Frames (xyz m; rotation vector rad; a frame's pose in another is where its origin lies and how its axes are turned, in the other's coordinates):
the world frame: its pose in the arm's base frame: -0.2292 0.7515 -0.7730 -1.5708 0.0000 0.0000
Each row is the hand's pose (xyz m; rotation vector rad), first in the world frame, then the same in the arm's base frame.
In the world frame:
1: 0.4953 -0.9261 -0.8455 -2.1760 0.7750 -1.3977
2: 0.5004 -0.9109 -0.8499 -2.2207 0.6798 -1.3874
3: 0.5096 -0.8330 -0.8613 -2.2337 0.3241 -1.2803
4: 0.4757 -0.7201 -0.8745 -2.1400 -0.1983 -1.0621
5: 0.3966 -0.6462 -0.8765 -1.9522 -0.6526 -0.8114
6: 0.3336 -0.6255 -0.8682 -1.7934 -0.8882 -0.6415
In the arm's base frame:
1: 0.2661 -0.0940 0.1531 1.7976 0.4023 1.4038
2: 0.2712 -0.0984 0.1379 1.8093 0.4539 1.3261
3: 0.2804 -0.1098 0.0600 1.9699 0.6361 1.0673
4: 0.2465 -0.1230 -0.0529 2.2095 0.9054 0.6205
5: 0.1674 -0.1250 -0.1268 2.3923 1.1442 0.1241
6: 0.1044 -0.1167 -0.1475 2.4830 1.2675 -0.2044

